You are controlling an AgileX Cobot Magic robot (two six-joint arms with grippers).
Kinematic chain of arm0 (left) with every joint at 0, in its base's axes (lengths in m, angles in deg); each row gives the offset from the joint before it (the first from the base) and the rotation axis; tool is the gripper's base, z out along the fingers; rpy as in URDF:
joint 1: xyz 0 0 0.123 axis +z
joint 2: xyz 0 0 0 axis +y
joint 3: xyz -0.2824 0 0.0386 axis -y
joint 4: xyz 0.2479 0 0.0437 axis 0.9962 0 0.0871
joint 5: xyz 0 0 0 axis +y
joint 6: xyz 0.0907 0 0.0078 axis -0.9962 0 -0.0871
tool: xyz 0 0 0 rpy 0 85 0
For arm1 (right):
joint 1: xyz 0 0 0.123 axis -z
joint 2: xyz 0 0 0 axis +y
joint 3: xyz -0.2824 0 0.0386 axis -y
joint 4: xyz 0.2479 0 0.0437 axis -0.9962 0 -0.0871
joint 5: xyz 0 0 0 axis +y
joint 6: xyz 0.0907 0 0.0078 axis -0.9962 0 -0.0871
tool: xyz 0 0 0 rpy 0 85 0
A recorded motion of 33 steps. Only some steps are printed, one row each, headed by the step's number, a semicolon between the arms.
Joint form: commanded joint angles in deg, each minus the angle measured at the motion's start. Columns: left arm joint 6, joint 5, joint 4, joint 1, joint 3, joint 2; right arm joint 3, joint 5, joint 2, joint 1, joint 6, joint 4.
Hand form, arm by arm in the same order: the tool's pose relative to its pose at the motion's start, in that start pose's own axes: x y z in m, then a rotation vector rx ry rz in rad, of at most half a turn. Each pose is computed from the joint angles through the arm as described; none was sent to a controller.
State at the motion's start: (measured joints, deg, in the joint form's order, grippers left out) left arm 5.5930 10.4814 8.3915 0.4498 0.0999 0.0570; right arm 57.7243 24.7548 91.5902 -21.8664 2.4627 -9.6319
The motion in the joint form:
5: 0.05 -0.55 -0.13 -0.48 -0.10 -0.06; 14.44 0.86 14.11 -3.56 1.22 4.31
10: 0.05 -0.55 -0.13 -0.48 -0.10 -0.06; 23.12 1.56 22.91 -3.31 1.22 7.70
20: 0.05 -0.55 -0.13 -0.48 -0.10 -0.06; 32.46 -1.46 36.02 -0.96 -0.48 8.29
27: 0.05 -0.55 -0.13 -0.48 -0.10 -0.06; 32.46 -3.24 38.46 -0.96 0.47 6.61
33: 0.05 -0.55 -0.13 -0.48 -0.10 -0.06; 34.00 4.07 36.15 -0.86 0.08 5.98
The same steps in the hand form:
5: -0.0004 -0.0006 0.0000 0.0097 -0.0092 -0.0023; -0.0391 0.0225 0.0562 -0.0058 0.0161 -0.1397
10: -0.0004 -0.0006 0.0000 0.0097 -0.0092 -0.0023; -0.0565 0.0197 0.0959 0.0225 0.0299 -0.1895
20: -0.0004 -0.0006 0.0000 0.0097 -0.0092 -0.0023; -0.0600 -0.0026 0.1656 0.0531 0.0399 -0.1350
27: -0.0004 -0.0006 0.0000 0.0097 -0.0092 -0.0023; -0.0507 -0.0038 0.1821 0.0440 0.0514 -0.1233
33: -0.0004 -0.0006 0.0000 0.0097 -0.0092 -0.0023; -0.0590 -0.0014 0.1630 0.0379 0.1115 -0.1052

